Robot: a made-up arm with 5 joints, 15 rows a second.
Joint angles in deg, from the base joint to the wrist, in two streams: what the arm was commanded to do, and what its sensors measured. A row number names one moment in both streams.
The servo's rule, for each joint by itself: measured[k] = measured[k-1] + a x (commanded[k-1-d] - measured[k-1]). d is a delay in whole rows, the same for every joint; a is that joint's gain. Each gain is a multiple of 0.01, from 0.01 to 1. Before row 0 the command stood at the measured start. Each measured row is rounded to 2 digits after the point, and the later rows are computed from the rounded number. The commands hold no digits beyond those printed.
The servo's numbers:
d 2
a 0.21 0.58 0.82 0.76 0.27
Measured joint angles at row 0: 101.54 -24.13 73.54 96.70 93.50
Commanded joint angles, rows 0 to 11: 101.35 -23.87 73.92 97.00 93.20; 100.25 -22.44 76.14 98.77 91.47; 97.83 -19.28 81.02 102.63 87.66; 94.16 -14.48 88.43 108.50 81.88; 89.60 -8.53 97.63 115.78 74.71; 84.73 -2.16 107.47 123.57 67.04; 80.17 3.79 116.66 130.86 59.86; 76.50 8.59 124.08 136.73 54.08; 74.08 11.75 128.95 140.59 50.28; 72.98 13.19 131.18 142.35 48.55; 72.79 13.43 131.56 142.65 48.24; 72.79 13.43 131.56 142.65 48.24
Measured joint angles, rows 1 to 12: 101.54 -24.13 73.54 96.70 93.50; 101.54 -24.13 73.54 96.70 93.50; 101.50 -23.98 73.85 96.93 93.42; 101.24 -23.09 75.73 98.33 92.89; 100.52 -20.88 80.07 101.60 91.48; 99.18 -17.17 86.93 106.84 88.89; 97.17 -12.16 95.70 113.63 85.06; 94.56 -6.36 105.35 121.18 80.19; 91.54 -0.47 114.62 128.54 74.70; 88.38 4.78 122.38 134.76 69.13; 85.38 8.82 127.77 139.19 64.04; 82.78 11.35 130.57 141.59 59.86
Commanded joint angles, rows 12 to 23: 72.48 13.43 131.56 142.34 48.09; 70.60 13.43 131.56 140.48 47.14; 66.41 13.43 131.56 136.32 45.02; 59.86 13.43 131.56 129.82 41.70; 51.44 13.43 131.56 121.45 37.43; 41.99 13.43 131.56 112.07 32.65; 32.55 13.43 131.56 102.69 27.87; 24.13 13.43 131.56 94.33 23.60; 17.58 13.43 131.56 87.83 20.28; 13.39 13.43 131.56 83.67 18.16; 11.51 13.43 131.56 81.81 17.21; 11.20 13.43 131.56 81.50 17.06
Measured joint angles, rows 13 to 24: 80.68 12.56 131.38 142.40 56.72; 79.02 13.06 131.53 142.59 54.43; 77.65 13.27 131.55 142.40 52.72; 76.17 13.36 131.56 140.94 51.21; 74.12 13.40 131.56 137.43 49.54; 71.13 13.42 131.56 131.65 47.42; 67.00 13.43 131.56 123.90 44.72; 61.75 13.43 131.56 114.91 41.46; 55.62 13.43 131.56 105.62 37.79; 49.01 13.43 131.56 97.04 33.96; 42.41 13.43 131.56 90.04 30.27; 36.32 13.43 131.56 85.20 27.00
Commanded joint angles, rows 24 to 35: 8.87 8.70 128.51 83.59 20.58; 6.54 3.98 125.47 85.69 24.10; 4.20 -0.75 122.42 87.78 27.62; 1.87 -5.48 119.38 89.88 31.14; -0.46 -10.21 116.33 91.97 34.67; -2.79 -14.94 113.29 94.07 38.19; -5.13 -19.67 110.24 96.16 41.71; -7.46 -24.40 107.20 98.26 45.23; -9.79 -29.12 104.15 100.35 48.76; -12.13 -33.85 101.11 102.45 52.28; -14.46 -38.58 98.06 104.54 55.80; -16.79 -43.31 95.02 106.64 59.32
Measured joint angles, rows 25 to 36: 31.11 13.43 131.56 82.62 24.36; 26.93 13.43 131.56 81.77 22.39; 23.14 10.69 129.06 83.15 21.90; 19.65 6.80 126.12 85.08 22.49; 16.41 2.42 123.09 87.13 23.88; 13.36 -2.16 120.05 89.22 25.84; 10.46 -6.83 117.00 91.31 28.22; 7.68 -11.53 113.96 93.41 30.91; 4.99 -16.25 110.91 95.50 33.83; 2.38 -20.98 107.87 97.60 36.91; -0.18 -25.70 104.82 99.69 40.11; -2.69 -30.43 101.78 101.79 43.40
